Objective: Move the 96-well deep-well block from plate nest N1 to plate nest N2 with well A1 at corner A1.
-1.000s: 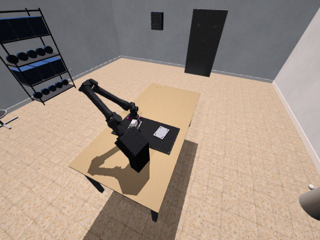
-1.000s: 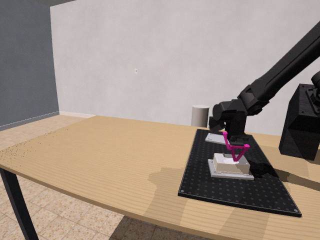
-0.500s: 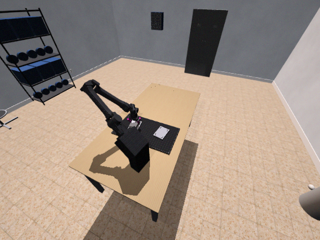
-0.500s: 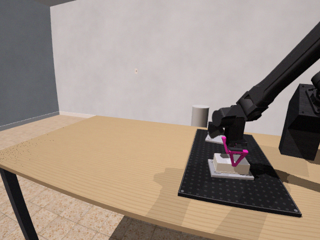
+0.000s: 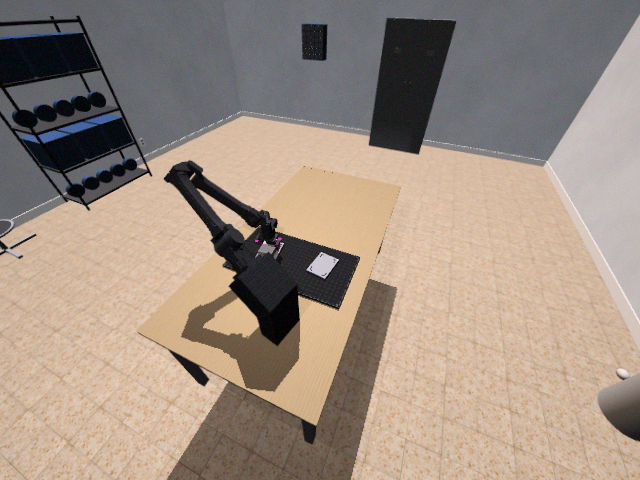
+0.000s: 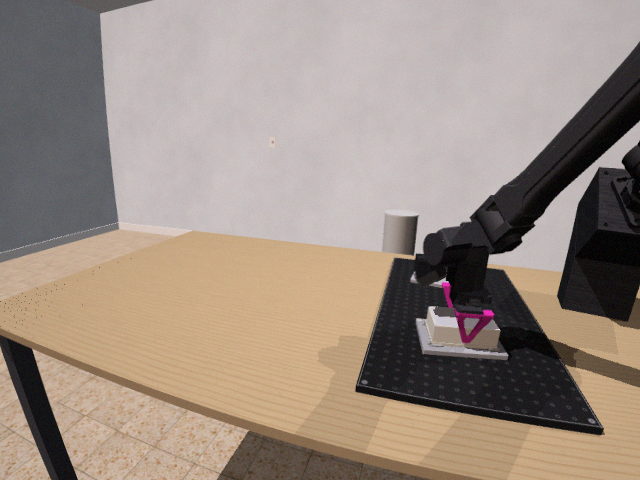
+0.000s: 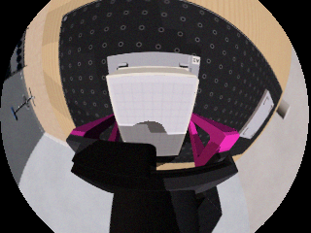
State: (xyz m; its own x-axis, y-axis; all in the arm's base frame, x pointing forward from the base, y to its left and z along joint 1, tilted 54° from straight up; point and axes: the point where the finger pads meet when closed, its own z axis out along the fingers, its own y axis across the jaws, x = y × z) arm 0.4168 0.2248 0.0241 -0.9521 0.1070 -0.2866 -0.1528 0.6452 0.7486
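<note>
My hand is right at the white deep-well block.
</note>
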